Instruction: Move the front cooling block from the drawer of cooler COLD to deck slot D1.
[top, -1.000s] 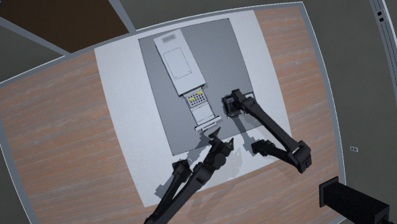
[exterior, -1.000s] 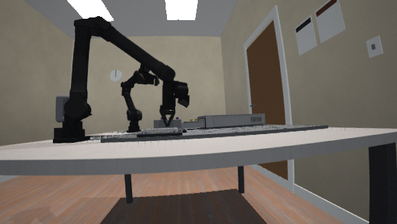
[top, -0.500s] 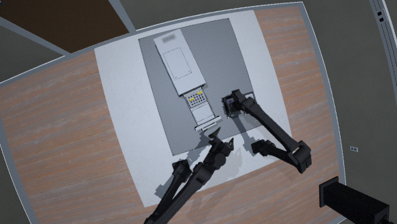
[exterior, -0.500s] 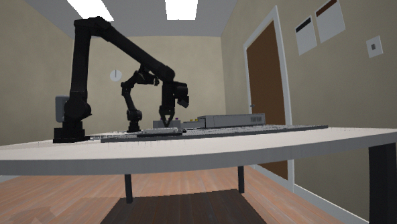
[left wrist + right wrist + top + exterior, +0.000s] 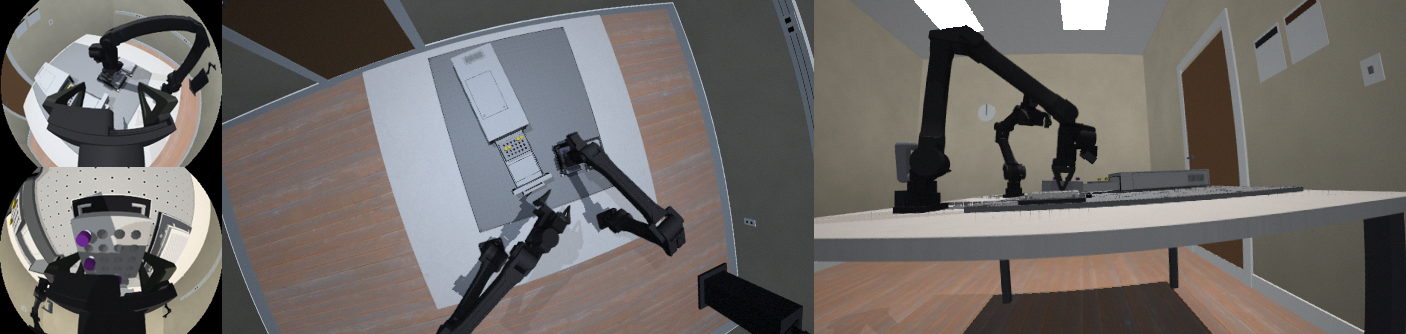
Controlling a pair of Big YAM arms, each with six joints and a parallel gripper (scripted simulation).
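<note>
The deck slot D1 is 30 mm below my right hand and 10 mm ahead of it. From my right hand the other things lie so: pale plate (140 mm to the right, 10 mm below); then drawer (240 mm to the left, 40 mm ahead, 10 mm above); then deck slot D2 (140 mm to the right, 30 mm below).
</note>
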